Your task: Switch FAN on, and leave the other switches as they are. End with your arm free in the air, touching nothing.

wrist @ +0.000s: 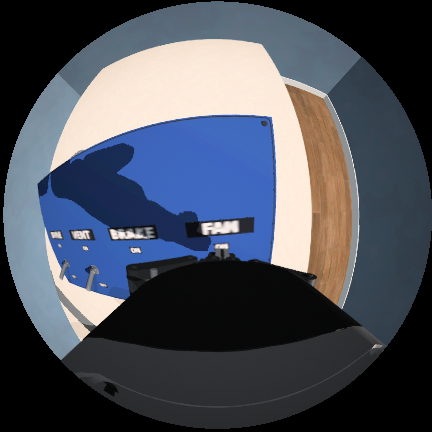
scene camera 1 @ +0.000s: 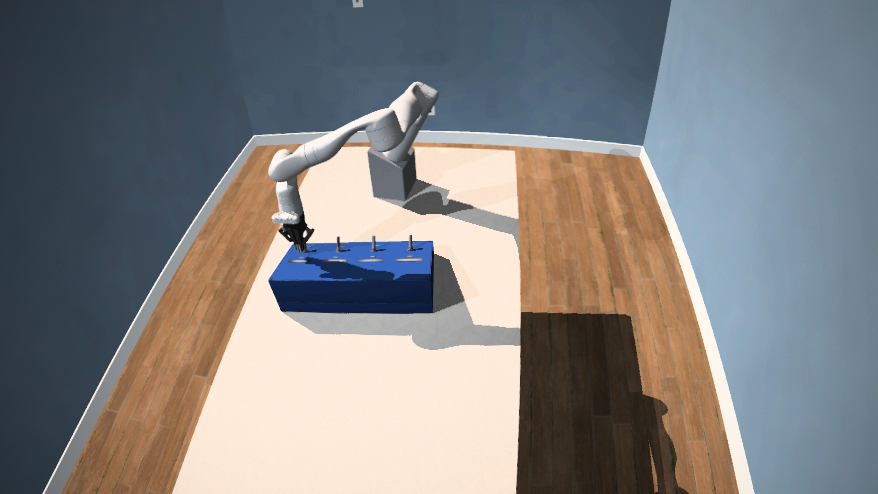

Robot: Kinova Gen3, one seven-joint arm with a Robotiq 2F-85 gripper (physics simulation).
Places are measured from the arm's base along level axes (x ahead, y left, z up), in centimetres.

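Pixels of known places: gripper, fingertip midpoint: [wrist: 220,256] [scene camera 1: 301,251]; arm's base at its link origin: [scene camera 1: 393,153].
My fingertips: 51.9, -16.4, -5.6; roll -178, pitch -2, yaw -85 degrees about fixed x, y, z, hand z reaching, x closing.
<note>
For each thing: its top centre in the pictures, then the offset to it from my fingertips, as dx, dy, dz. "spot": a spot on its surface instead. Level surfaces: height alone.
- FAN label at its top centre: [wrist: 220,227] +3.2, +0.5, -1.0
- mark at a spot on its surface: [wrist: 221,246] spot: +0.8, -0.1, -2.2
- BRAKE lever at its top centre: [scene camera 1: 337,239] -7.6, +10.3, +0.2
- VENT lever at its top centre: [wrist: 83,282] [scene camera 1: 372,238] -10.3, +22.0, +0.2
- DRIVE lever at its top centre: [wrist: 57,272] [scene camera 1: 410,237] -13.0, +33.7, +0.2
- BRAKE label at its top centre: [wrist: 128,233] +0.5, +12.2, -1.0
- cream mat at its surface level: dz -12.4
A blue switch box [scene camera 1: 353,296] [wrist: 225,160] carries a row of four grey levers. The FAN label [wrist: 220,227] is at the right in the wrist view, with its ON mark [wrist: 221,246] partly behind the fingertips. My gripper [scene camera 1: 300,249] [wrist: 220,256] is shut and empty, pointing down at the leftmost switch in the scene view, the FAN one. The FAN lever is hidden by the fingers, so its position and any contact cannot be told. The BRAKE lever [scene camera 1: 337,243], the VENT lever [scene camera 1: 373,243] [wrist: 91,278] and the DRIVE lever [scene camera 1: 410,243] [wrist: 64,270] stand up from the box.
The BRAKE label [wrist: 133,233] is beside the FAN label. The box rests on a cream mat [scene camera 1: 356,405] [wrist: 190,75] over a wooden floor [scene camera 1: 577,245] [wrist: 327,165]. The arm's grey pedestal [scene camera 1: 386,175] stands behind the box. Blue walls surround the floor.
</note>
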